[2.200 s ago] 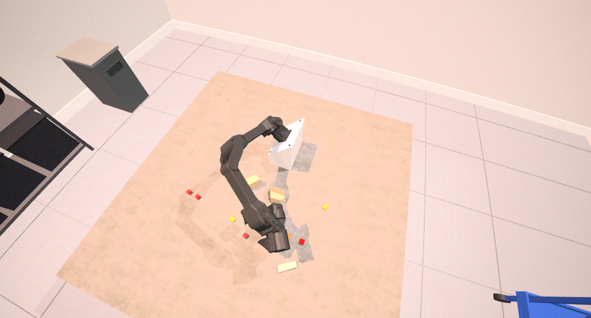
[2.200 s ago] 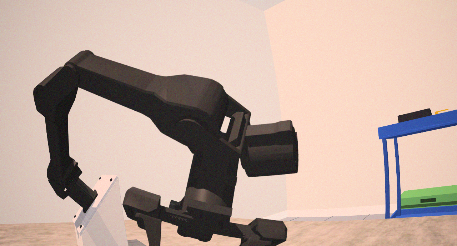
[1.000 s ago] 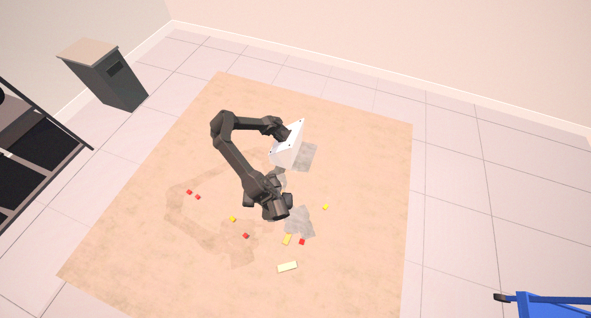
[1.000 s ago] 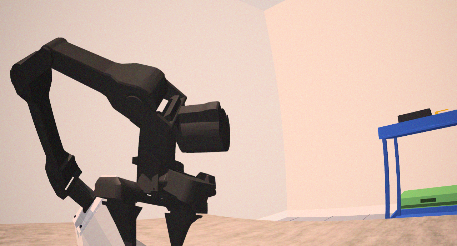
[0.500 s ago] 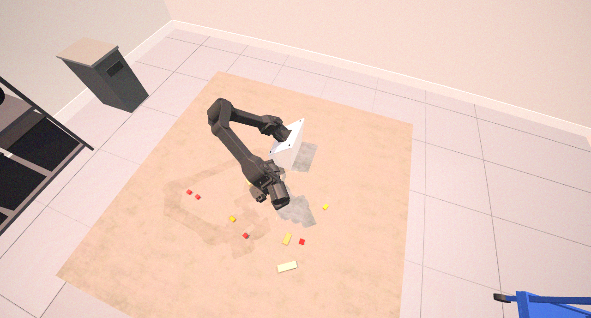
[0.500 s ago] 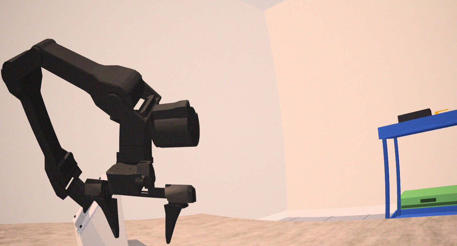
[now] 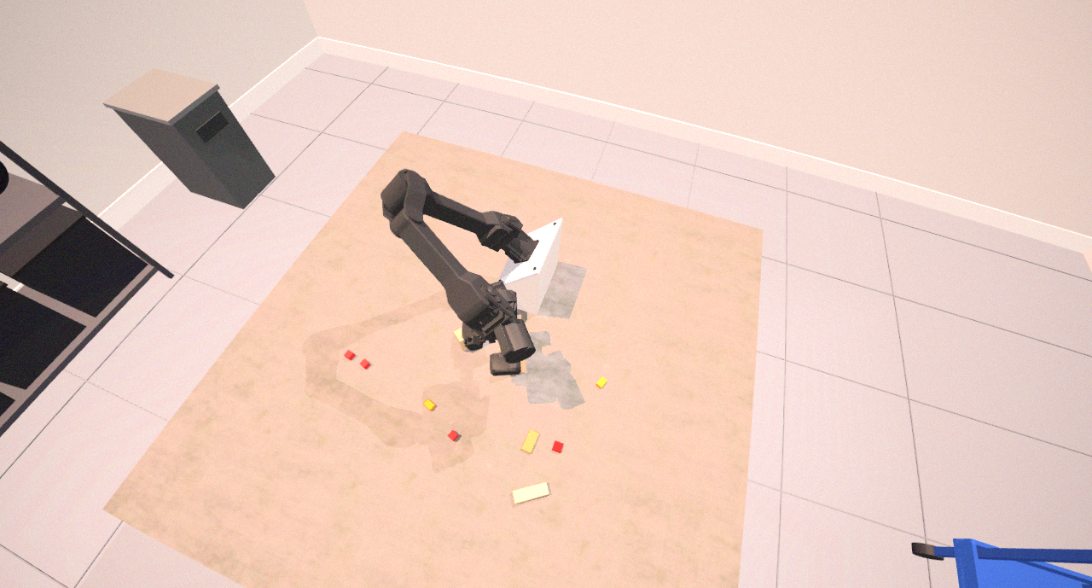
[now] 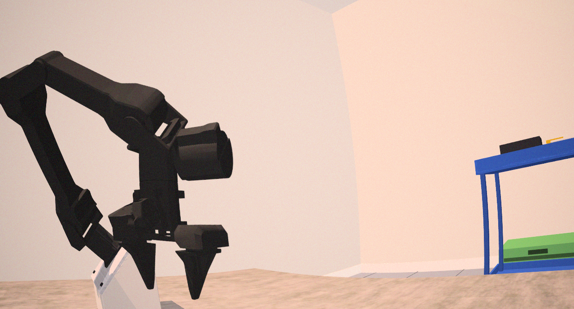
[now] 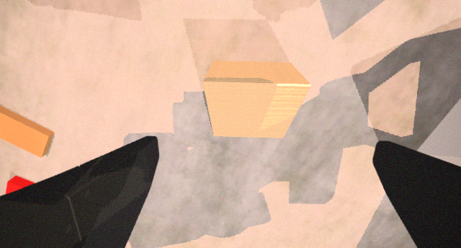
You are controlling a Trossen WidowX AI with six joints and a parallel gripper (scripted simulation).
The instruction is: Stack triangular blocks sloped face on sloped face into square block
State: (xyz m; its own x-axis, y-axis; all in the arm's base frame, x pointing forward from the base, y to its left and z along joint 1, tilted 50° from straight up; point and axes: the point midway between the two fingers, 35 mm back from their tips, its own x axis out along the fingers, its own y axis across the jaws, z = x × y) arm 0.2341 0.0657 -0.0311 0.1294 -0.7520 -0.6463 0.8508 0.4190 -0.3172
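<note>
Right now my gripper tip is 9 cm above the wooden triangular block. From my gripper tip the other things lie so: long block: 24 cm ahead, 19 cm to the left, 10 cm below.
</note>
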